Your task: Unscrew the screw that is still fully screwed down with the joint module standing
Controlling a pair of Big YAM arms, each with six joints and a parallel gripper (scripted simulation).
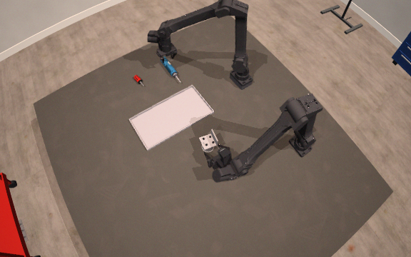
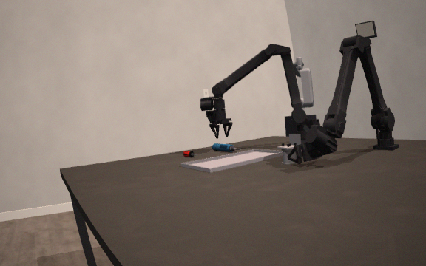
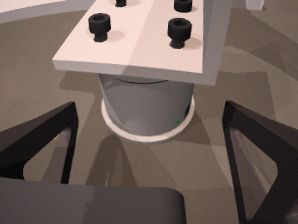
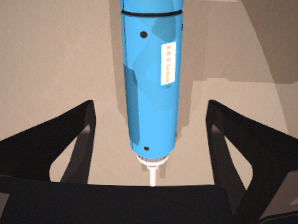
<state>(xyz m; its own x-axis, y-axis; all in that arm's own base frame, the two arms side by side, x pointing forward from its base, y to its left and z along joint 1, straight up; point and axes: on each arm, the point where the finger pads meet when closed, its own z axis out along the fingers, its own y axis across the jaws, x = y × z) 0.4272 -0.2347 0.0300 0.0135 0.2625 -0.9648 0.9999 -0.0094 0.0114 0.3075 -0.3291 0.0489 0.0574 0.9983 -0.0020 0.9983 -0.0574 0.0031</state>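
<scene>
My left gripper is now 40 mm to the left of the white bracket plate and 40 mm below it. Round my left hand: red tool 90 mm ahead, 620 mm to the right, 20 mm below; then flat white tray 60 mm ahead, 300 mm to the right, 20 mm below.
</scene>
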